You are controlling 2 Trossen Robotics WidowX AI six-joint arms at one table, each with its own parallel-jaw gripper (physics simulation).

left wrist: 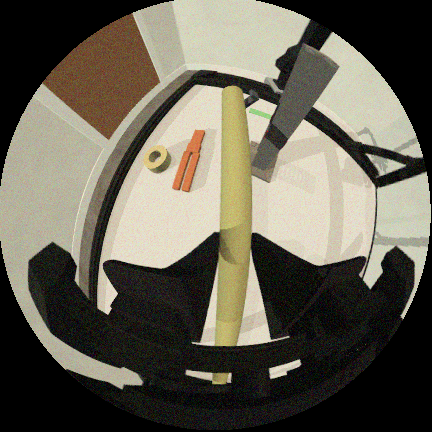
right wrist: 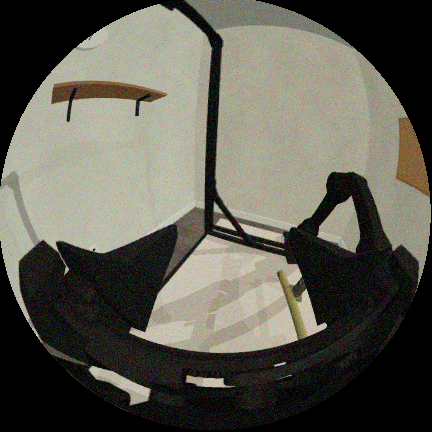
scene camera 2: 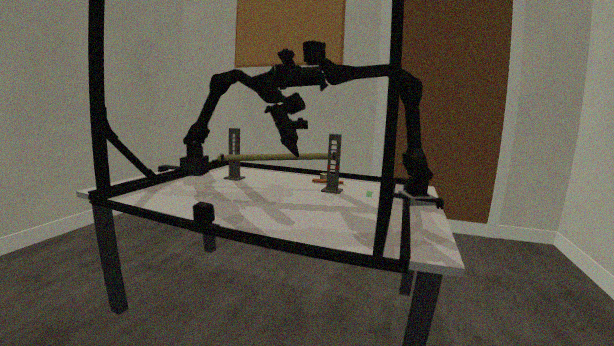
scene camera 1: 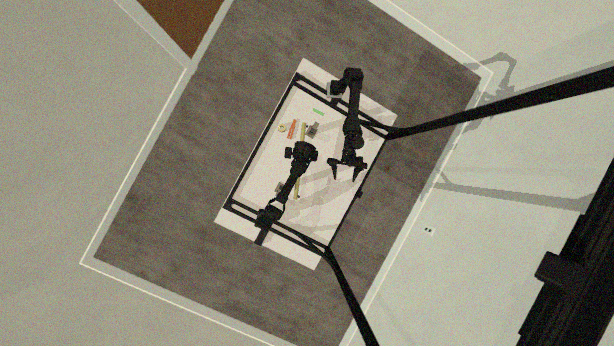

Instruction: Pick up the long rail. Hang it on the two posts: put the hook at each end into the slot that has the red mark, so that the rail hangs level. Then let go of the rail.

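The long yellow rail is held above the table. My left gripper is shut on it near its middle. Two grey slotted posts stand upright: one post by the rail's far end in the left wrist view, the other post by its other end. Red marks show low on the right post in scene camera 2. A dark hook at the far end appears apart from the post. The other hook's seating is unclear. My right gripper is open and empty, away from the rail.
An orange clamp-shaped piece and a yellow ring lie on the table beyond the rail. A green strip lies near the right arm's base. Black frame bars edge the table.
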